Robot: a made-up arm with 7 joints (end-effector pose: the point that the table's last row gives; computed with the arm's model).
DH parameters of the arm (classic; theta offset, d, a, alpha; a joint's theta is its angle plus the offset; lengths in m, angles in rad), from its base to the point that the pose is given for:
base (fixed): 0 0.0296 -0.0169 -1.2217
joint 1: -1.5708 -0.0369 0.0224 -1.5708
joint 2: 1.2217 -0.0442 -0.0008 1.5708
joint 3: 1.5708 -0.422 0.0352 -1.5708
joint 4: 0 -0.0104 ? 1.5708
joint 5: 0 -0.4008 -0.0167 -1.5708
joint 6: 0 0.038 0.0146 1.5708
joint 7: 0 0.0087 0.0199 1.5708
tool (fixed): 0 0.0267 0 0
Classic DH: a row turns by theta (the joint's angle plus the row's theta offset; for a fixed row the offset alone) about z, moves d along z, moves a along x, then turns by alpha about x.
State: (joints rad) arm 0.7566 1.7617 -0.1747 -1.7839 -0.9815 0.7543 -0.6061
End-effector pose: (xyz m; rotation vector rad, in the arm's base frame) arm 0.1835 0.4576 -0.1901 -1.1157 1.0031 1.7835
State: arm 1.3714 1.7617 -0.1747 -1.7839 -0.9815 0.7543 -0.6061
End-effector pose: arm -0.0626 0.4744 -0.2362 -0.7312 1.2462 2.3490
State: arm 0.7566 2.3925 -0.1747 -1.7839 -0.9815 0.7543 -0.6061
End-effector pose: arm 0.3617 0.4046 -0.0084 -0.4636 0.7790 1.6573
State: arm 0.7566 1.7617 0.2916 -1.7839 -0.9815 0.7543 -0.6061
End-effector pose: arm 0.3175 0.4355 -0.0342 -1.3285 0.7250 1.3777
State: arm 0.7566 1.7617 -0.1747 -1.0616 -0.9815 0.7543 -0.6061
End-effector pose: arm 0.0967 0.7003 -0.0542 -1.0342 0.1837 2.1880
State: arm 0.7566 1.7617 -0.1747 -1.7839 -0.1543 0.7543 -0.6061
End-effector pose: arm 0.1855 0.4604 -0.1883 -1.9539 1.1908 2.0473
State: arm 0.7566 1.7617 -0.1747 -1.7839 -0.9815 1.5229 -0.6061
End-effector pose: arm 0.1954 0.4621 -0.1944 -1.4922 0.1967 1.4944
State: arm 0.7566 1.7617 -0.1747 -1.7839 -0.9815 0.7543 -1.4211
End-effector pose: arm 0.1893 0.4578 -0.1643 -0.3003 0.4960 1.9668
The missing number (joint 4, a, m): -0.0801
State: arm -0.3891 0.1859 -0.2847 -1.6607 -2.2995 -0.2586 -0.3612
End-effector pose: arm 0.4742 -0.1472 -0.2867 -0.9180 1.4751 0.6007
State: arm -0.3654 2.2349 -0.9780 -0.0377 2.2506 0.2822 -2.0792
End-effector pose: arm -0.2185 0.6175 0.4839 -2.7538 -0.1904 0.5935
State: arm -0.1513 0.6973 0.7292 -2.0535 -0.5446 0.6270 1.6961
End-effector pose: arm 0.2446 0.3419 0.0723 0.5218 -1.0011 2.5262
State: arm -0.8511 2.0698 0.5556 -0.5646 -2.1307 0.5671 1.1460
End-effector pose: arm -0.0618 0.6164 0.5308 -1.6238 -0.1276 -0.5411
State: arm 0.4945 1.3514 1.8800 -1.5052 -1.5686 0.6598 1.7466
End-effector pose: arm -0.0860 0.4896 0.4169 -0.9430 0.6591 -1.3801
